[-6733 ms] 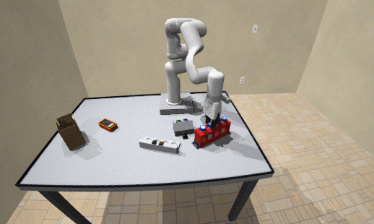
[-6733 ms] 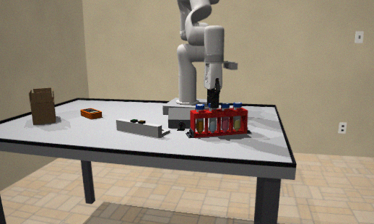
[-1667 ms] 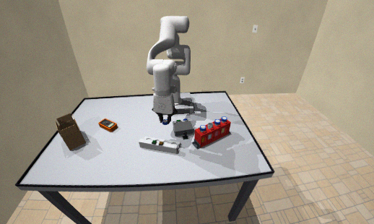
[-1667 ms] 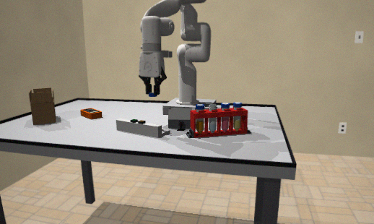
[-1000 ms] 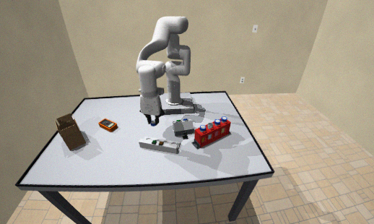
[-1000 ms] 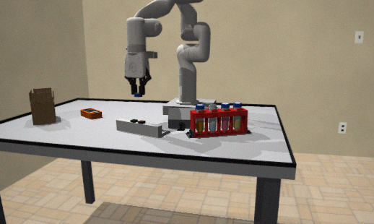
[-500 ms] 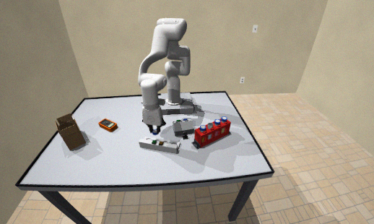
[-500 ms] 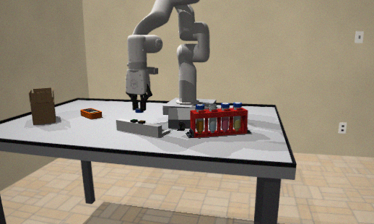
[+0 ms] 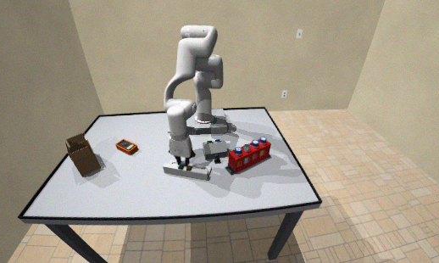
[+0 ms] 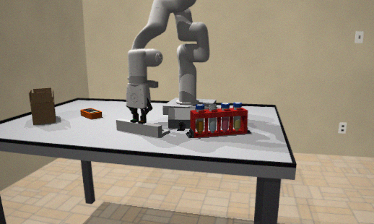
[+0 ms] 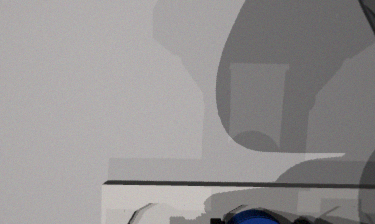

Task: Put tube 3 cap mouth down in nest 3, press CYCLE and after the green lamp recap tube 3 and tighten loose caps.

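My gripper is now 130 mm past the blue key, 180 mm to the right of it and 20 mm below it. Round my hand: green key: 120 mm behind, 140 mm to the left, 20 mm above; grey key housing: 100 mm behind, 160 mm to the left, 10 mm above; orange device: 180 mm behind, 350 mm to the right, 30 mm below.
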